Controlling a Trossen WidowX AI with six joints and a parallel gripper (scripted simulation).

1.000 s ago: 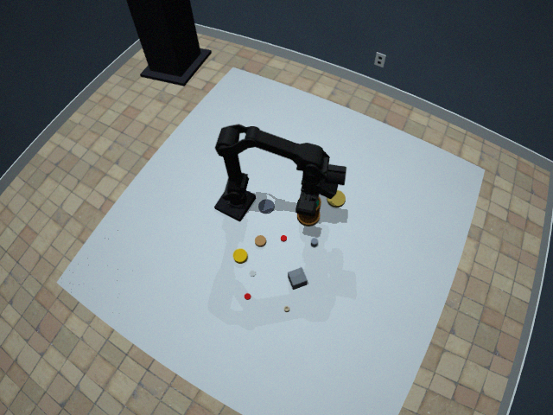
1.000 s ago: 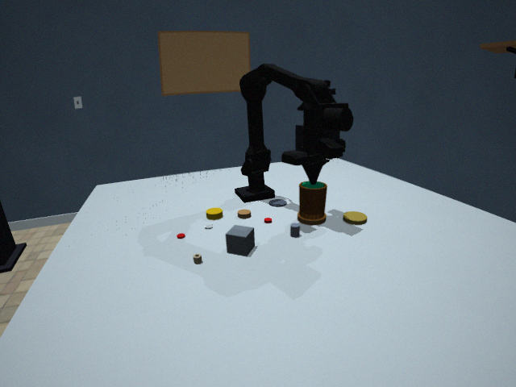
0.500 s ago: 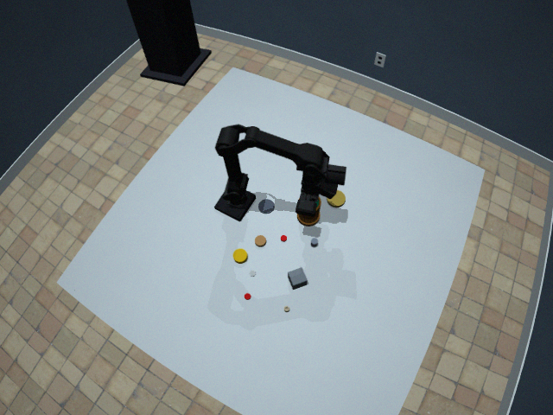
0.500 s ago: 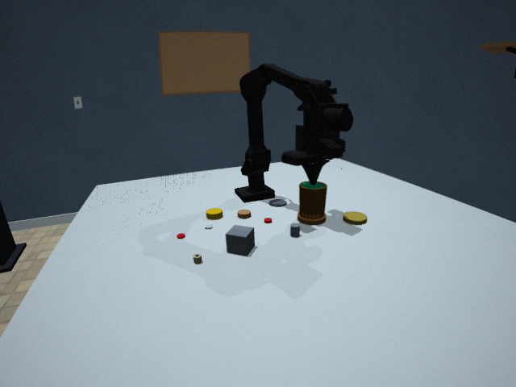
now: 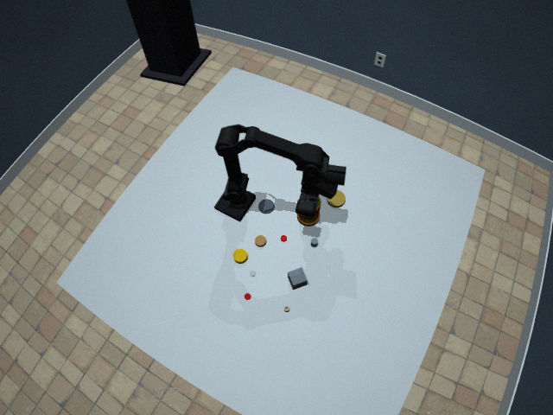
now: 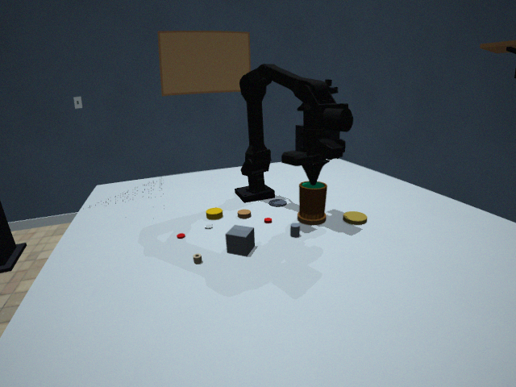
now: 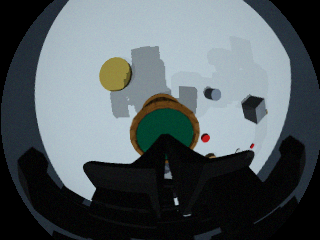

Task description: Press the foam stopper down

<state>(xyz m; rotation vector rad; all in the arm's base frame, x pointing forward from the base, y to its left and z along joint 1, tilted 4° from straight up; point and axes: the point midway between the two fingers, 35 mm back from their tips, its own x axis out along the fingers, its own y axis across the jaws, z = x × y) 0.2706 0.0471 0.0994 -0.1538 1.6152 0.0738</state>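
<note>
My hand is 5 cm above the green foam stopper. Also, from my hand: small grey cylinder 6 cm ahead, 10 cm to the right, 12 cm below; then red button 5 cm behind, 12 cm to the right, 13 cm below; then olive disc 7 cm ahead, 10 cm to the left, 13 cm below.
</note>
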